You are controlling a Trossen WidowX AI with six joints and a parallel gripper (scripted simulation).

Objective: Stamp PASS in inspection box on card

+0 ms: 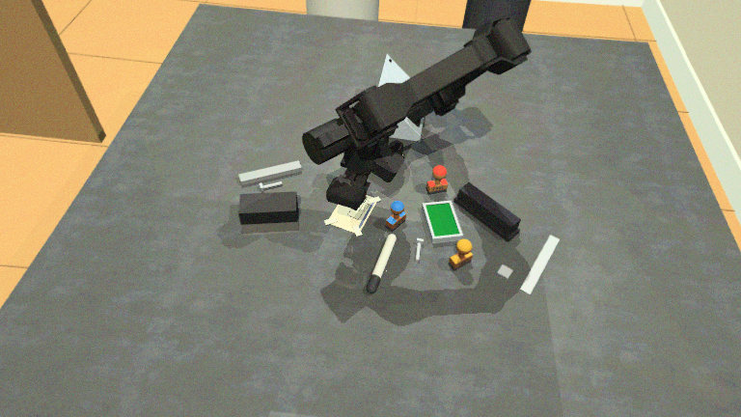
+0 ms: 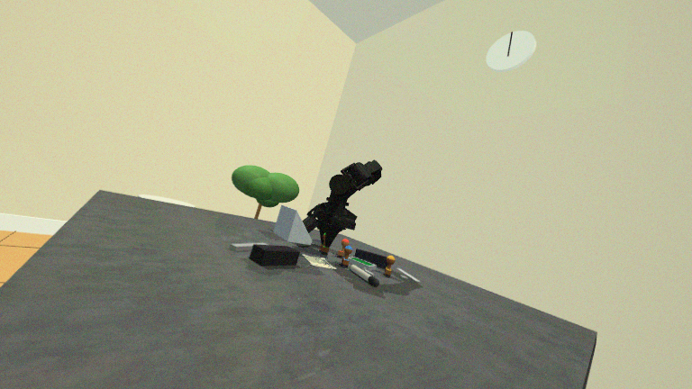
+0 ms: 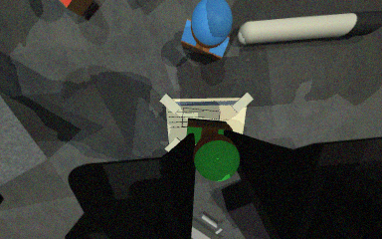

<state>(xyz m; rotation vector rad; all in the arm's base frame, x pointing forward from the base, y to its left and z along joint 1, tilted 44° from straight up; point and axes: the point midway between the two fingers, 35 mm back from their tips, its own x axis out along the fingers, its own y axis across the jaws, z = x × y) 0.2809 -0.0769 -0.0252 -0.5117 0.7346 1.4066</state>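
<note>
Right now the cream card is 10 mm to the right of my gripper tip and 50 mm below it. From my gripper tip the other things lie so: blue-knobbed stamp (20 mm ahead, 80 mm to the left, 30 mm below); white marker (140 mm ahead, 60 mm to the left, 40 mm below); green-knobbed stamp (right at my gripper tip).
</note>
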